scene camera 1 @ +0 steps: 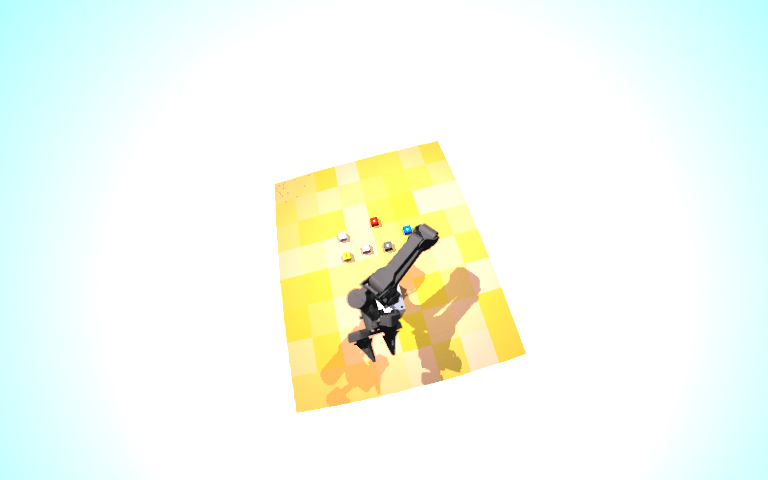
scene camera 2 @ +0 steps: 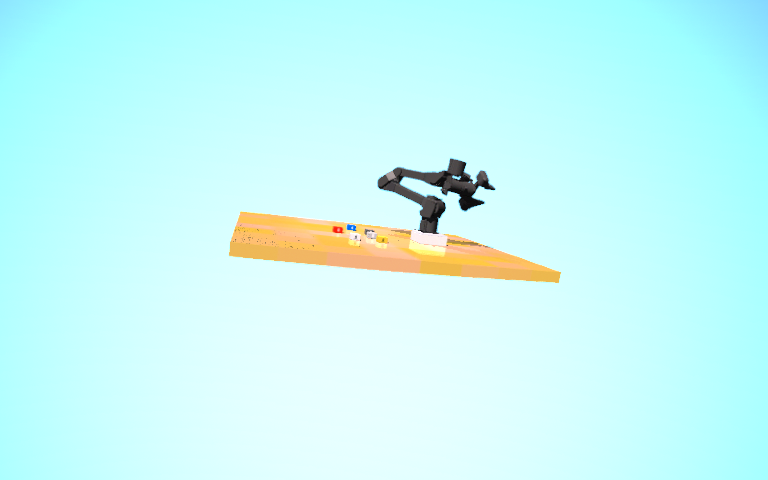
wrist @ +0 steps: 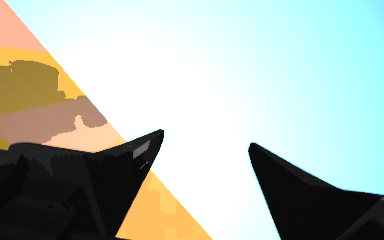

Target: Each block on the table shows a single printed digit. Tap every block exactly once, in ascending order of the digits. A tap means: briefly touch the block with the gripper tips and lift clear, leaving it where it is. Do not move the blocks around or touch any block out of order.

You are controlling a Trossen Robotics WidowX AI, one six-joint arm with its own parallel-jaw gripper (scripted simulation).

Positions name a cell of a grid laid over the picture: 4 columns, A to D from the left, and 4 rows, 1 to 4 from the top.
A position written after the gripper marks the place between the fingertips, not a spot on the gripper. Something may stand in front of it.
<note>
The gripper (scene camera 1: C3) is open, holding nothing.
The gripper is seen too in scene camera 2 (scene camera 2: C2) and in the wrist view (wrist: C3).
</note>
